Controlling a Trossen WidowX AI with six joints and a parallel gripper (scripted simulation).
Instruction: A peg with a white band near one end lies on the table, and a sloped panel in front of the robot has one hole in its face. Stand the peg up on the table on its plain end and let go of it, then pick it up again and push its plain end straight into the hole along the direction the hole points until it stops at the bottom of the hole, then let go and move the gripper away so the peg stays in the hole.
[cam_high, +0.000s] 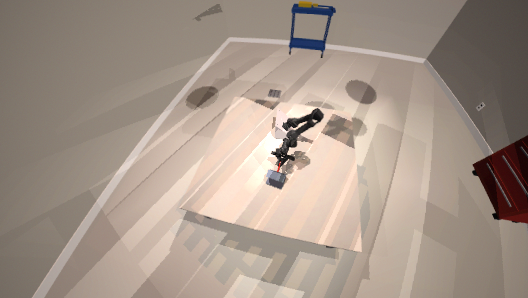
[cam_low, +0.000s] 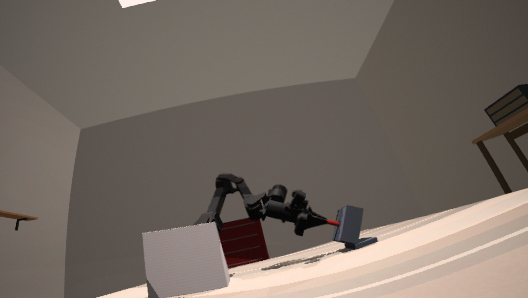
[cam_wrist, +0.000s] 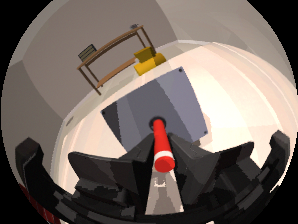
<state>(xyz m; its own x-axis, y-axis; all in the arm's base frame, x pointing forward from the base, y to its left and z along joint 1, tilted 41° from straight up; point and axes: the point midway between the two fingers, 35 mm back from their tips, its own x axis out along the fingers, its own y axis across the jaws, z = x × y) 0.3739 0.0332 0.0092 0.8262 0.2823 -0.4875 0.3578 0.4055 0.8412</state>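
The grey-blue sloped panel is 60 mm ahead of my gripper tip, 30 mm below it and 10 mm to the right of it. Round my gripper tip: red peg: 20 mm behind, 10 mm above.
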